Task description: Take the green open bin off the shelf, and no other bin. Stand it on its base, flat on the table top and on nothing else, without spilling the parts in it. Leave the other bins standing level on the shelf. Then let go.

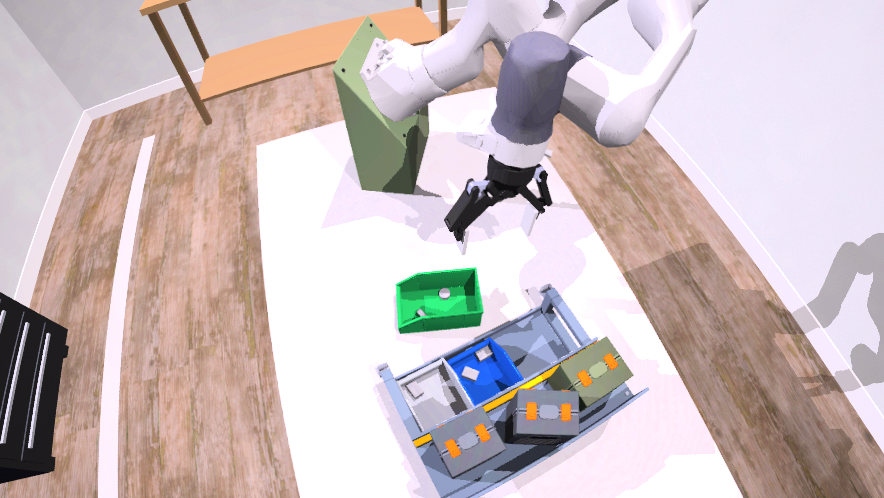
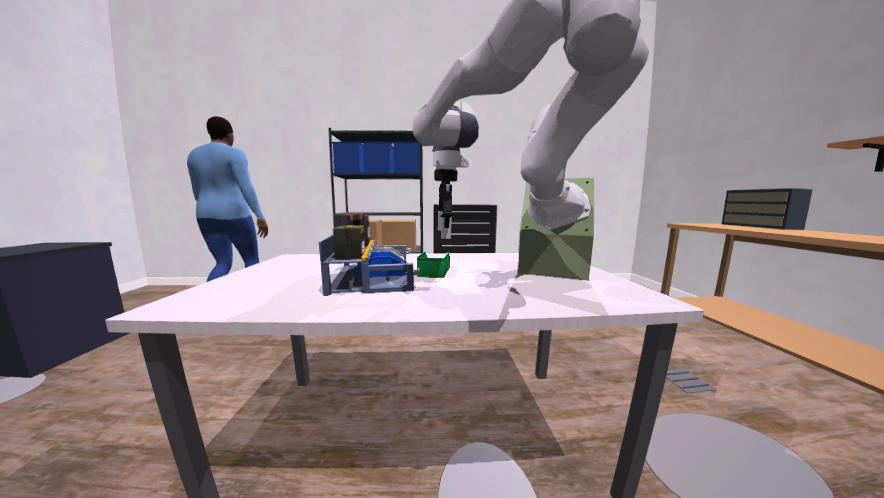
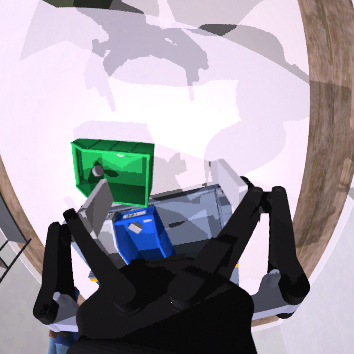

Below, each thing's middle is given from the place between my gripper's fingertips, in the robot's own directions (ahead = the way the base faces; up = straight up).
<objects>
My hand is 70 mm short of the green bin point(image 1: 464, 308), 120 mm to the left of it and 130 mm above it. From my hand the other things lie so: grey bin point(image 1: 444, 397) 280 mm ahead, 100 mm to the right, 130 mm below; then blue bin point(image 1: 497, 373) 240 mm ahead, 10 mm to the right, 130 mm below; then olive toolbox point(image 1: 566, 373) 270 mm ahead, 150 mm to the left, 20 mm below.
</objects>
